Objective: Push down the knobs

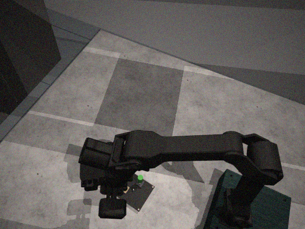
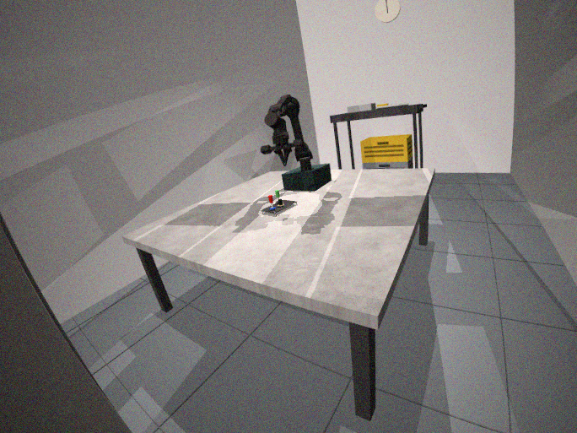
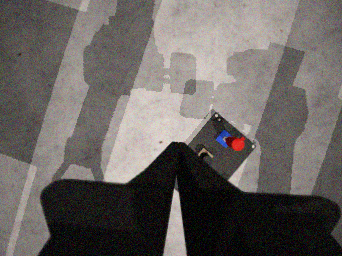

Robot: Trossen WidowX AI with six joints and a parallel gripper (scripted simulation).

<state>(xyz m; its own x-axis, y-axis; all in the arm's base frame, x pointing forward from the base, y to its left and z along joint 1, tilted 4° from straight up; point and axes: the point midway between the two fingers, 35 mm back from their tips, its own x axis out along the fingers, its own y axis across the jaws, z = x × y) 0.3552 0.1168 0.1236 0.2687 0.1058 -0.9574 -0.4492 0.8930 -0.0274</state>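
The green knob lies 15 cm below my gripper tip, 12 cm to the right of it and 6 cm behind it. Also, from my gripper tip: red knob: 14 cm below, 9 cm to the right, 3 cm ahead.
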